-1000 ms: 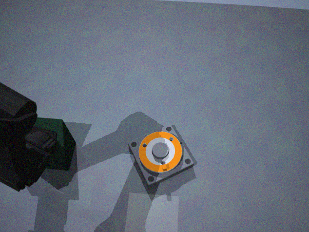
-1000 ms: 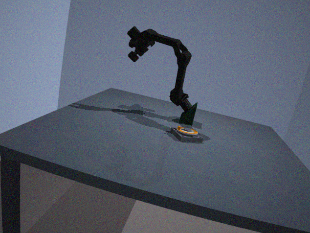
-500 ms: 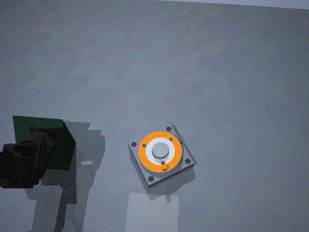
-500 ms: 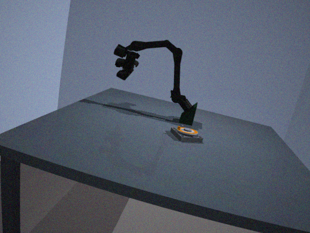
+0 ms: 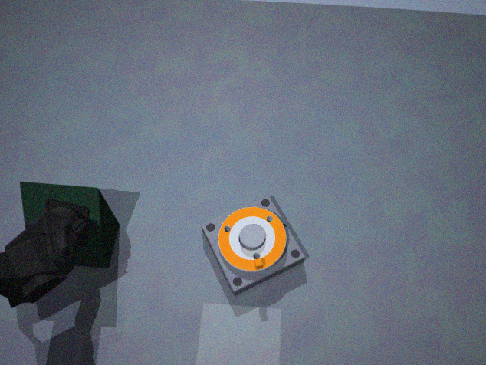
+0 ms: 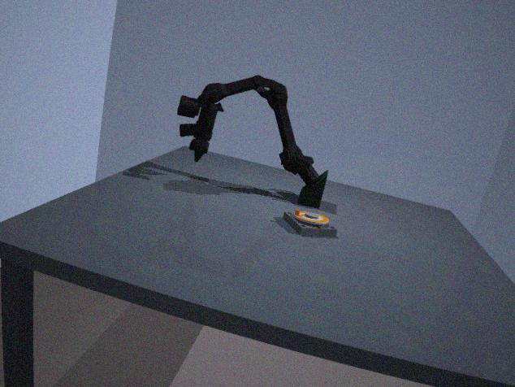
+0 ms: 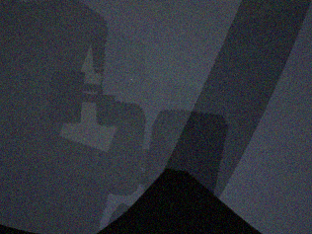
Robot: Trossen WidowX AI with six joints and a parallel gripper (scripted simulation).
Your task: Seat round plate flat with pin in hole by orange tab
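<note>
The round plate lies 44 cm to the left of my gripper tip, 15 cm ahead of it and 3 cm below it. Round my gripper tip: grey square base: 46 cm to the left, 14 cm ahead, 4 cm below.
</note>
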